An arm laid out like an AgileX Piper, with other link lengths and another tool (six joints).
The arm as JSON. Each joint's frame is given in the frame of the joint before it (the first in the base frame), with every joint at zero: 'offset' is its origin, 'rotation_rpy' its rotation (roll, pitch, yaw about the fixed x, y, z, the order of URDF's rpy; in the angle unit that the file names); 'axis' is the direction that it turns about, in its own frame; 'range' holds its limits. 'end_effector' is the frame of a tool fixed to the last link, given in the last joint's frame.
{
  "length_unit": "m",
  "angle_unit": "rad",
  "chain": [
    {
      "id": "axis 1",
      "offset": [
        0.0,
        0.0,
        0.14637
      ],
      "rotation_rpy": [
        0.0,
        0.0,
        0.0
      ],
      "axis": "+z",
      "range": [
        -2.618,
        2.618
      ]
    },
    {
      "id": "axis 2",
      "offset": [
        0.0,
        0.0,
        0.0
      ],
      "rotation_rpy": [
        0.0,
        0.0,
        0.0
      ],
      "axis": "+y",
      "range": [
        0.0,
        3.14
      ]
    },
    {
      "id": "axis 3",
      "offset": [
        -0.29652,
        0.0,
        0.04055
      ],
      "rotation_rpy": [
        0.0,
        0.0,
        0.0
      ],
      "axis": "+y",
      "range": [
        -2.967,
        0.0
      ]
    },
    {
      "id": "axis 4",
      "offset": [
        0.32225,
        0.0,
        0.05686
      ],
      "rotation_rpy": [
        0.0,
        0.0,
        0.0
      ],
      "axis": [
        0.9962,
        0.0,
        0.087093
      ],
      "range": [
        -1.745,
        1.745
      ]
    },
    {
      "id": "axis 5",
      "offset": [
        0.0,
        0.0,
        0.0
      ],
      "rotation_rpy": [
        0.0,
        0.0,
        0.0
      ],
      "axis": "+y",
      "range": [
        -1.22,
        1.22
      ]
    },
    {
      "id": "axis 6",
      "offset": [
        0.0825,
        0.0,
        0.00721
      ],
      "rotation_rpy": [
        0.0,
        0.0,
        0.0
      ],
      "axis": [
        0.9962,
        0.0,
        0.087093
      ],
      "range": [
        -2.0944,
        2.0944
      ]
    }
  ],
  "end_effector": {
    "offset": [
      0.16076,
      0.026,
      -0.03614
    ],
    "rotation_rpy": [
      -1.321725,
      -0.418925,
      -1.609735
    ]
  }
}
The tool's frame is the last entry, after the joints.
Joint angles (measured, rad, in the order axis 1, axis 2, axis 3, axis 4, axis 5, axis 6), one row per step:
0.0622, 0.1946, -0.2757, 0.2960, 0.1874, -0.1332
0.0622, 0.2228, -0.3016, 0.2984, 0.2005, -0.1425
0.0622, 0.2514, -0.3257, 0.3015, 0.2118, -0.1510
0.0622, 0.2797, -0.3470, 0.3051, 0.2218, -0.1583
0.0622, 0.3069, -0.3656, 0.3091, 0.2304, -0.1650
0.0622, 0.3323, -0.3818, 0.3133, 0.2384, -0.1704
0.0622, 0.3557, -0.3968, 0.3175, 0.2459, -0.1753
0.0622, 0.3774, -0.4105, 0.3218, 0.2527, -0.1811
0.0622, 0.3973, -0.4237, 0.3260, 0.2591, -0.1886
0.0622, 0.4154, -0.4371, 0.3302, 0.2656, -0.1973
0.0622, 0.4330, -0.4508, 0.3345, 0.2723, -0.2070
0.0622, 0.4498, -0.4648, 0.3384, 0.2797, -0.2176
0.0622, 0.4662, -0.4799, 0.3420, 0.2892, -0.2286
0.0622, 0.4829, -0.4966, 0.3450, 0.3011, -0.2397
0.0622, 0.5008, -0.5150, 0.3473, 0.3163, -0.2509
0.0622, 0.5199, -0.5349, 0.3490, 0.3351, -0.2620
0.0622, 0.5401, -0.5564, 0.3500, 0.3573, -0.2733
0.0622, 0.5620, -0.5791, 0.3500, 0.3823, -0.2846
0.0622, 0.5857, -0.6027, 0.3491, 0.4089, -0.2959
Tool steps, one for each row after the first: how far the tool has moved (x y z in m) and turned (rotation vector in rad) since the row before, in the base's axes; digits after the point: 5 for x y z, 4 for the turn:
0.00208, 0.00078, 0.00348, -0.0084, 0.0138, 0.0044
0.00245, 0.00080, 0.00278, -0.0069, 0.0144, 0.0041
0.00271, 0.00084, 0.00160, -0.0052, 0.0158, 0.0039
0.00282, 0.00083, 0.00070, -0.0041, 0.0161, 0.0036
0.00273, 0.00087, 0.00000, -0.0026, 0.0163, 0.0035
0.00257, 0.00086, -0.00003, -0.0019, 0.0151, 0.0033
0.00245, 0.00079, -0.00018, -0.0026, 0.0139, 0.0033
0.00229, 0.00067, 0.00005, -0.0042, 0.0119, 0.0035
0.00208, 0.00062, 0.00059, -0.0053, 0.0098, 0.0037
0.00204, 0.00060, 0.00079, -0.0061, 0.0090, 0.0041
0.00191, 0.00057, 0.00096, -0.0073, 0.0084, 0.0045
0.00171, 0.00066, 0.00117, -0.0081, 0.0087, 0.0053
0.00159, 0.00076, 0.00139, -0.0089, 0.0096, 0.0062
0.00150, 0.00092, 0.00119, -0.0099, 0.0120, 0.0075
0.00135, 0.00110, 0.00083, -0.0107, 0.0150, 0.0088
0.00119, 0.00123, 0.00058, -0.0118, 0.0175, 0.0102
0.00116, 0.00127, 0.00005, -0.0131, 0.0205, 0.0112
0.00126, 0.00123, -0.00041, -0.0141, 0.0228, 0.0120

